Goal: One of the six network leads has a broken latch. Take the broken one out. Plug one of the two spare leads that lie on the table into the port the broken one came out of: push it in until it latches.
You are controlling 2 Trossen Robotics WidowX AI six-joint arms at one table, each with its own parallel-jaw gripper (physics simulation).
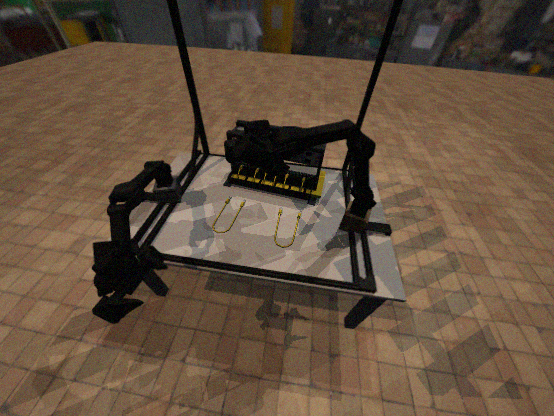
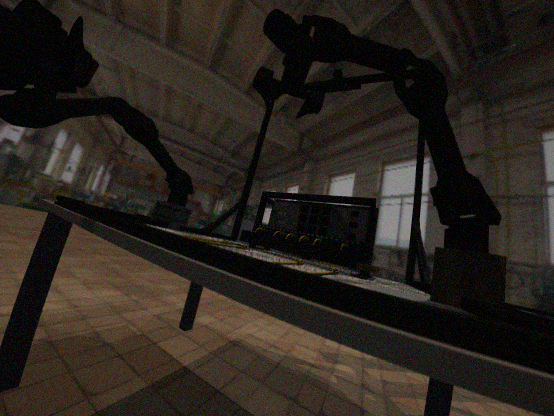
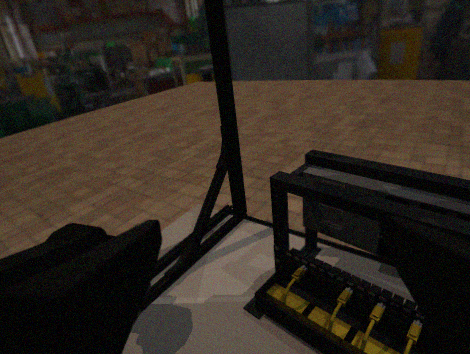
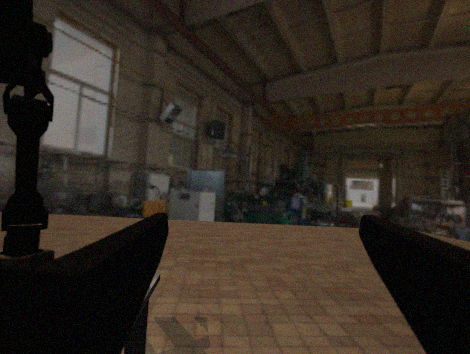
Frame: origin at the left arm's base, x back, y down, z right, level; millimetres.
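Seen in the pictures: left gripper, between the fingertips: (image 2: 282, 112) (image 3: 271, 228); right gripper, between the fingertips: (image 1: 155, 283) (image 4: 263, 223); left arm's base, origin of its link: (image 1: 358, 210) (image 2: 466, 253) (image 4: 22, 252); right arm's base, origin of its link: (image 1: 165, 182) (image 2: 175, 205).
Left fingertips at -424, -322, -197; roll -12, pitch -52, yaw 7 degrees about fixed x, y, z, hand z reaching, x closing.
Offsets run from my left fingertips to a thing's top centre, as dx, dy, dz. Level surfaces: height alone.
A black patch panel @[-47, +162, +307] (image 1: 312, 158) (image 2: 317, 219) (image 3: 283, 211) stands at the back of the table, with several yellow leads @[-56, +336, +215] (image 1: 263, 178) @[-2, +346, +219] (image 2: 300, 239) @[-118, +329, +253] (image 3: 342, 298) plugged in along its yellow base strip. I cannot tell which latch is broken. Two spare yellow leads lie bent in U shapes on the table, one on the left (image 1: 227, 216) and one on the right (image 1: 288, 231). My left gripper (image 1: 234, 144) (image 2: 288, 99) is open and empty, and hovers above the panel's left end. My right gripper (image 1: 112, 307) (image 4: 263, 223) is open and empty, off the table's left side, facing away over the floor.
The table @[dy +424] (image 1: 251, 248) has a black frame with two tall posts (image 1: 189, 82) (image 1: 376, 70) at the back corners; one post (image 3: 226, 123) stands just left of the panel. Frame rails run along the table's edges.
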